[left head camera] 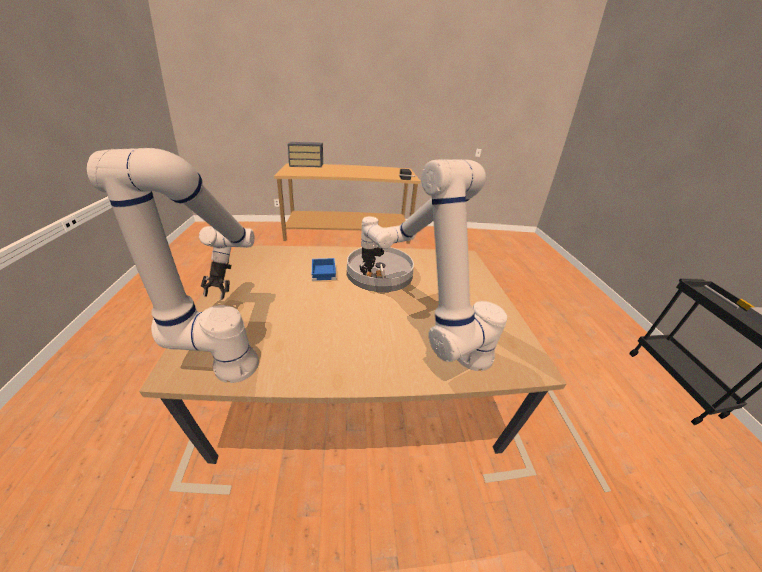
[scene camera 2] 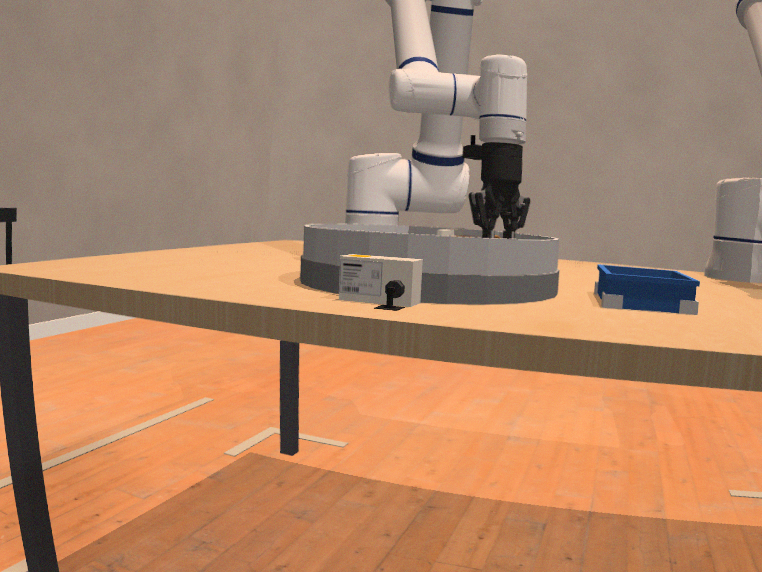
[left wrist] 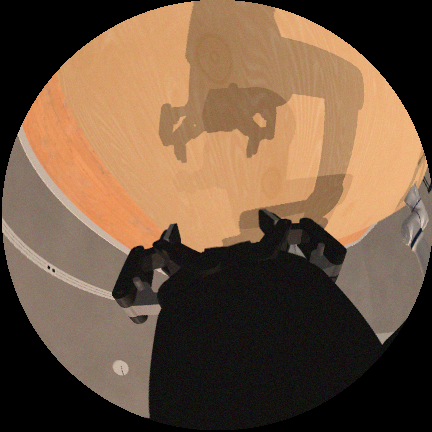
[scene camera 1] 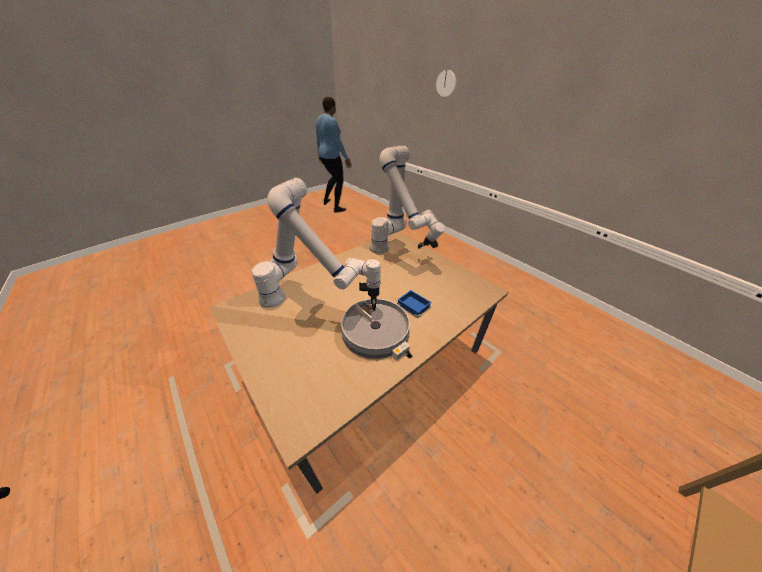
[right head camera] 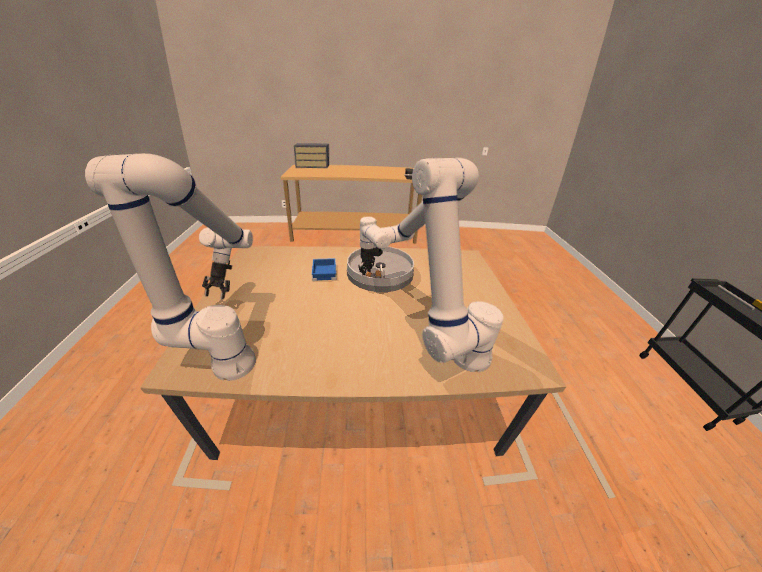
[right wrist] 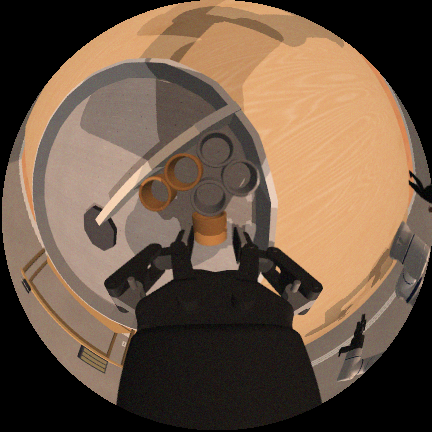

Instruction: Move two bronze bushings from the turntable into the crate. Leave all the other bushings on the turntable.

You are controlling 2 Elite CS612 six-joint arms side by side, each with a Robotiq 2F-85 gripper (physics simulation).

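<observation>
The grey round turntable [left head camera: 393, 284] [right head camera: 393, 284] [scene camera 1: 369, 350] [scene camera 2: 467, 286] holds bushings. In the right wrist view a bronze bushing [right wrist: 210, 220] lies on its side. Two bronze bushings [right wrist: 171, 175] [right wrist: 152, 204] stand upright near the divider bar; three dark grey ones [right wrist: 201, 150] [right wrist: 252, 181] [right wrist: 210, 186] stand beside them. My right gripper [left head camera: 366, 272] [scene camera 1: 373, 307] [scene camera 2: 498, 236] [right wrist: 213, 233] is open, low inside the turntable, its fingertips either side of the lying bushing's near end. My left gripper [left head camera: 214, 296] [right head camera: 215, 295] [left wrist: 218, 224] is open and empty above the table. The blue crate [left head camera: 323, 269] [scene camera 1: 414, 302] [scene camera 2: 652, 295] shows no bushing.
The divider bar [right wrist: 117, 197] crosses from the turntable's hub to its rim. The turntable wall stands up around the bushings. A white box [scene camera 1: 401, 350] [scene camera 2: 400, 280] stands against the turntable's outer side. A person [scene camera 1: 329, 138] is on the floor behind the arms.
</observation>
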